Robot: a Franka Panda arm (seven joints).
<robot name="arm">
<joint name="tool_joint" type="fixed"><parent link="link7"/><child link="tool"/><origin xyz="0 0 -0.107" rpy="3.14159 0 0"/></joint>
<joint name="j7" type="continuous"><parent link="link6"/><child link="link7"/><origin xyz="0.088 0 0" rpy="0 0 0"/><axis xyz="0 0 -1"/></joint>
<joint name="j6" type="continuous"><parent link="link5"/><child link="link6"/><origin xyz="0 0 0" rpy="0 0 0"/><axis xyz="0 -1 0"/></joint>
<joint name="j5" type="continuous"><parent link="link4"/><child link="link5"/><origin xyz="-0.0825 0 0.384" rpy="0 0 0"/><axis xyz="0 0 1"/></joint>
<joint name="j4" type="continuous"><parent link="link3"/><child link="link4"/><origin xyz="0.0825 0 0" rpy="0 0 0"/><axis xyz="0 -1 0"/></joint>
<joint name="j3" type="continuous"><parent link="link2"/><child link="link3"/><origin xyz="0 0 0.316" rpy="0 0 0"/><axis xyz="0 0 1"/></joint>
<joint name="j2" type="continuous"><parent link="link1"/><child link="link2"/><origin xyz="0 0 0" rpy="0 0 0"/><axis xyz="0 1 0"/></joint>
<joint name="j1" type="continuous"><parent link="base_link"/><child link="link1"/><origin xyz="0 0 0.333" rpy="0 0 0"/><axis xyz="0 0 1"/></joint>
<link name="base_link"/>
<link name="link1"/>
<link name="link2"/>
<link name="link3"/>
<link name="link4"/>
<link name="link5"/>
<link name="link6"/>
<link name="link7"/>
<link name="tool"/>
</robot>
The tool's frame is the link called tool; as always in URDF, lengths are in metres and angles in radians. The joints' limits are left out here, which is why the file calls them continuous.
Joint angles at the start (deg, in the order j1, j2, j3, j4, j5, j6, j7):
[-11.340, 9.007, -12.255, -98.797, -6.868, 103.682, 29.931]
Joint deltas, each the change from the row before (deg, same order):
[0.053, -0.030, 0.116, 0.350, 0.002, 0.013, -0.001]
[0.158, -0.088, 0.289, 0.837, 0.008, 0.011, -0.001]
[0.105, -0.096, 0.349, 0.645, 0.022, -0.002, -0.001]
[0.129, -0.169, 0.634, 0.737, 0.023, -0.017, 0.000]
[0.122, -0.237, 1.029, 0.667, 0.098, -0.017, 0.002]
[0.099, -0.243, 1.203, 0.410, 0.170, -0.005, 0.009]
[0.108, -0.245, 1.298, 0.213, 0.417, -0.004, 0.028]
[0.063, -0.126, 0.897, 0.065, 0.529, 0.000, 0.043]
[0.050, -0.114, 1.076, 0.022, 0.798, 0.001, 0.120]
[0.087, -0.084, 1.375, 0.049, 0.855, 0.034, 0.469]
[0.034, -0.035, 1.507, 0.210, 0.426, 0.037, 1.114]
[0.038, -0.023, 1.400, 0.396, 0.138, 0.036, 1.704]
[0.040, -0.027, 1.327, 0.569, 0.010, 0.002, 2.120]
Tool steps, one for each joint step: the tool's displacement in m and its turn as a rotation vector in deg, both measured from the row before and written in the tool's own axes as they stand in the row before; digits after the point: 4 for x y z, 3 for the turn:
[0.0000, -0.0015, -0.0035, 0.209, 0.354, -0.123]
[-0.0004, -0.0038, -0.0085, 0.508, 0.844, -0.332]
[-0.0009, -0.0038, -0.0069, 0.440, 0.657, -0.356]
[-0.0023, -0.0063, -0.0088, 0.575, 0.792, -0.639]
[-0.0045, -0.0096, -0.0093, 0.722, 0.756, -0.999]
[-0.0058, -0.0110, -0.0074, 0.706, 0.508, -1.153]
[-0.0070, -0.0122, -0.0059, 0.840, 0.215, -1.202]
[-0.0050, -0.0088, -0.0029, 0.716, -0.081, -0.755]
[-0.0062, -0.0106, -0.0025, 0.940, -0.269, -0.787]
[-0.0078, -0.0137, -0.0026, 1.045, -0.289, -0.759]
[-0.0076, -0.0140, -0.0032, 0.752, -0.009, -0.288]
[-0.0068, -0.0128, -0.0045, 0.592, 0.263, 0.345]
[-0.0064, -0.0119, -0.0059, 0.573, 0.428, 0.811]

